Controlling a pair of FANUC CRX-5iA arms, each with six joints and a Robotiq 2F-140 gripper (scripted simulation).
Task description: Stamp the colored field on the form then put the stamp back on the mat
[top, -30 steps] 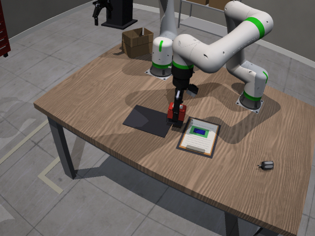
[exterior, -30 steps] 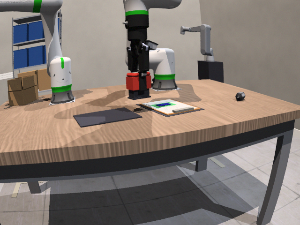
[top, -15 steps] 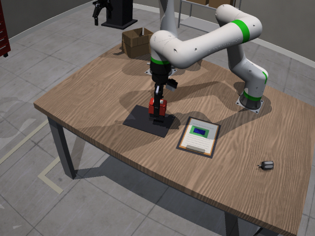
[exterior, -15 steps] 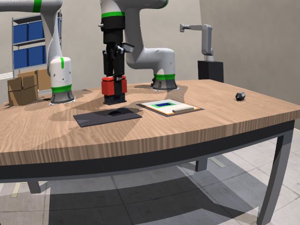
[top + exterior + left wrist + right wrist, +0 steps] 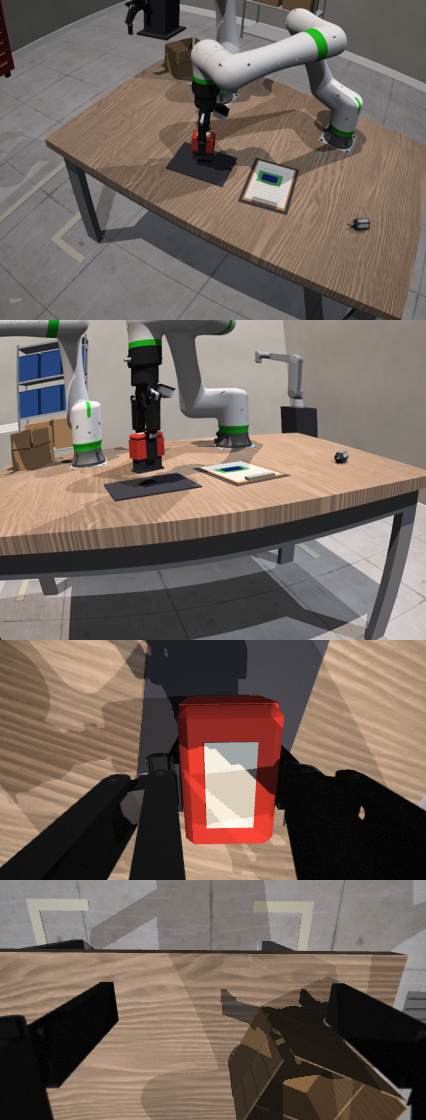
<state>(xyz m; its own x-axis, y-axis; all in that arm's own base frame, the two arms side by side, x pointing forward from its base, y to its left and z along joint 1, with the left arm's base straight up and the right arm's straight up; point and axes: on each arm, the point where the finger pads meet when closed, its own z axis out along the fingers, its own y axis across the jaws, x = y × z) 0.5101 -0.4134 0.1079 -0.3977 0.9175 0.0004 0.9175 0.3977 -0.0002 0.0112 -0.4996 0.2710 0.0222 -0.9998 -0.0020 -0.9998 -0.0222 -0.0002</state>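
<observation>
Now: the red stamp 20 mm below my left hand. The rest, counted from my left hand: dark mat 110 mm below; cardboard box 630 mm behind, 440 mm to the right, 40 mm below.
</observation>
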